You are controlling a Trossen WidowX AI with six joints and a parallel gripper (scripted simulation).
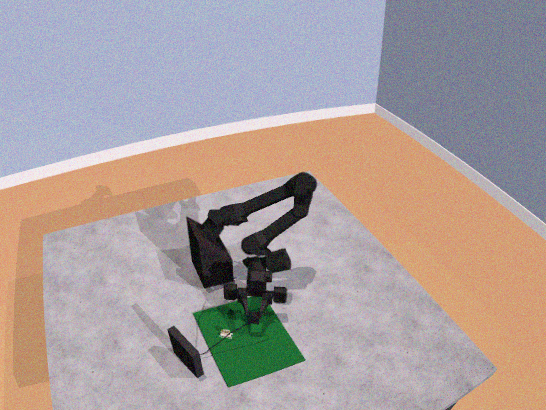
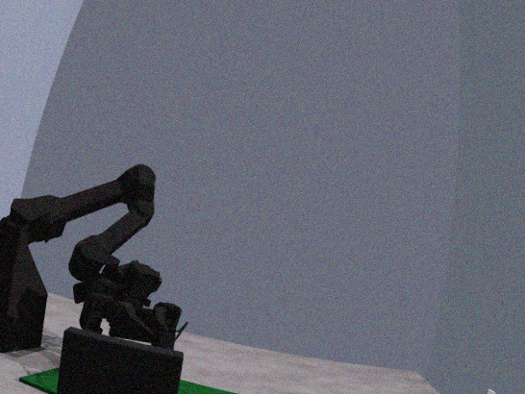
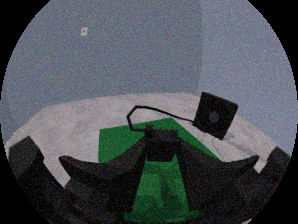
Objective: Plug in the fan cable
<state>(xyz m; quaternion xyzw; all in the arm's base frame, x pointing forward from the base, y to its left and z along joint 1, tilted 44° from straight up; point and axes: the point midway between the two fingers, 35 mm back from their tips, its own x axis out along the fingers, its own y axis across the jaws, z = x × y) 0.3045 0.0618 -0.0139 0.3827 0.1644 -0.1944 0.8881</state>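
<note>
My gripper tip is now 10 cm above the green board and 3 cm to the left of it. Round my gripper tip: black plug: 1 cm below; white four-pin header: 9 cm below, 8 cm to the right, 3 cm behind; black fan: 21 cm to the right, 3 cm below, 3 cm ahead.
</note>
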